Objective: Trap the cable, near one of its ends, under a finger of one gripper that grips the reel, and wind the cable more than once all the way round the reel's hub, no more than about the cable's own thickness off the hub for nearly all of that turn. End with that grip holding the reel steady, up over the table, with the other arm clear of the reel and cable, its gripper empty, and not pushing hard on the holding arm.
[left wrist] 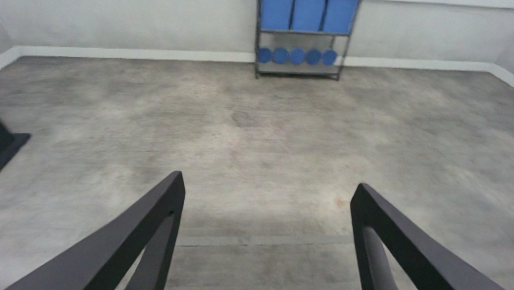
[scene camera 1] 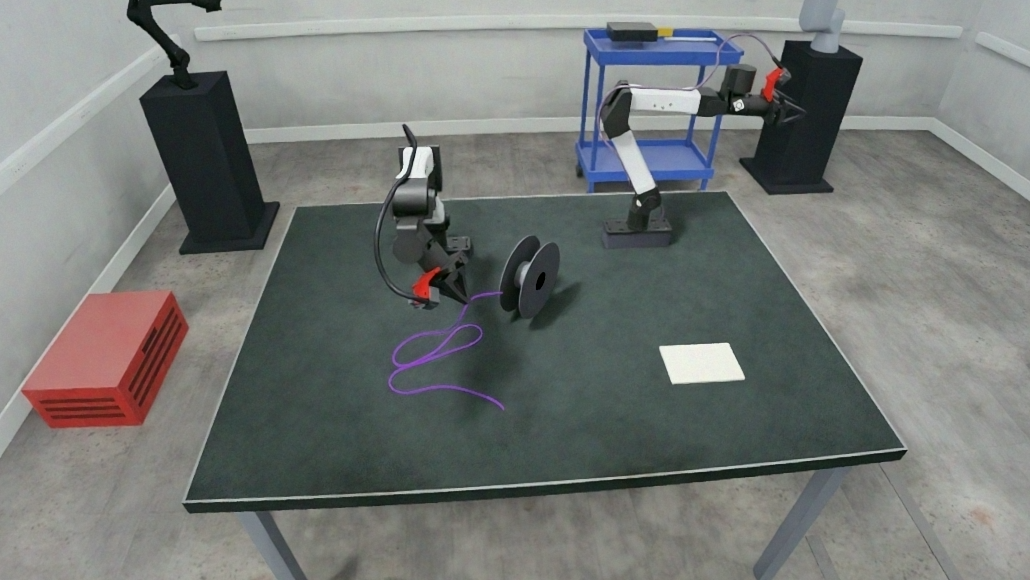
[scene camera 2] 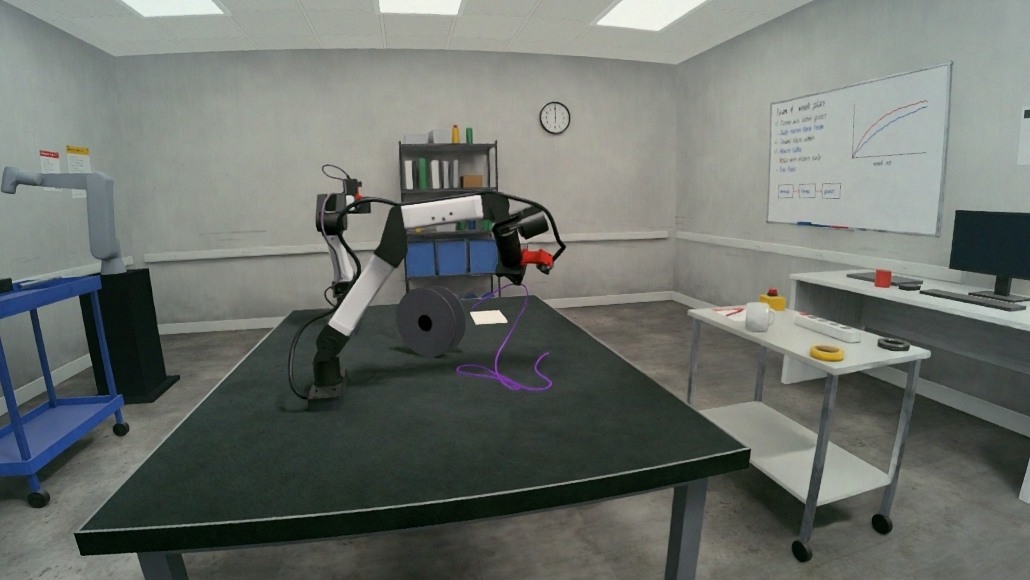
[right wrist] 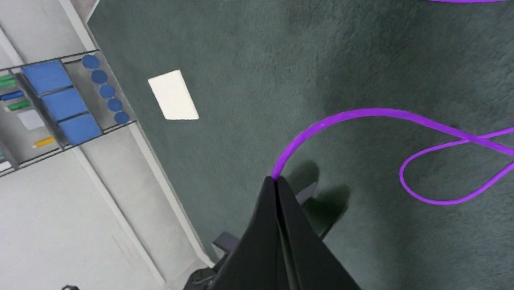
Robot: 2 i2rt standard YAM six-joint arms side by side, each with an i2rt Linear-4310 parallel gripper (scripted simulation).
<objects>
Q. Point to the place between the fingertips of my right gripper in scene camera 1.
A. At 468, 303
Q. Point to a white card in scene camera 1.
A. At 710, 362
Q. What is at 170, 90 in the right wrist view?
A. A white card.
</objects>
